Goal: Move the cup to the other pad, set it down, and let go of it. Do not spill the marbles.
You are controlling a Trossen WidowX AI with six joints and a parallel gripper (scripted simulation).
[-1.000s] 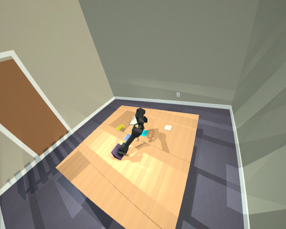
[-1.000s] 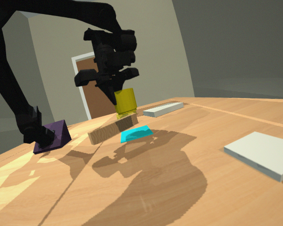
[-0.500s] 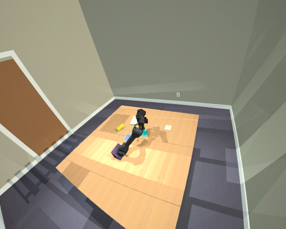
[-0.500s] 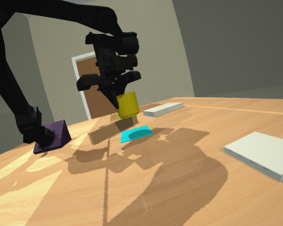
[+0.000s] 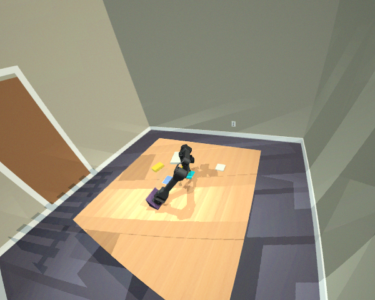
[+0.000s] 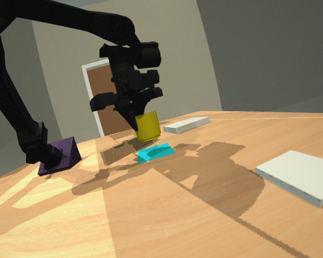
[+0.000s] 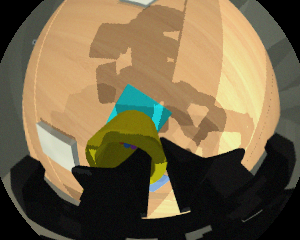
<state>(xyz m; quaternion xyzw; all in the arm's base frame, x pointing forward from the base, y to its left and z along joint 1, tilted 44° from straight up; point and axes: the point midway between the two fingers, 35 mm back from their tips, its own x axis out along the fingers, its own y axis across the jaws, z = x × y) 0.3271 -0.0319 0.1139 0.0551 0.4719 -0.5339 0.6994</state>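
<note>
Now: gripper tip 20 mm short of the cyan pad, 10 mm to the right of it and 80 mm above it. Round my gripper tip: long white slab (200 mm ahead, 230 mm to the left, 60 mm below); then light blue pad (100 mm behind, 160 mm to the left, 80 mm below); then yellow cup (20 mm ahead, 20 mm to the left).
</note>
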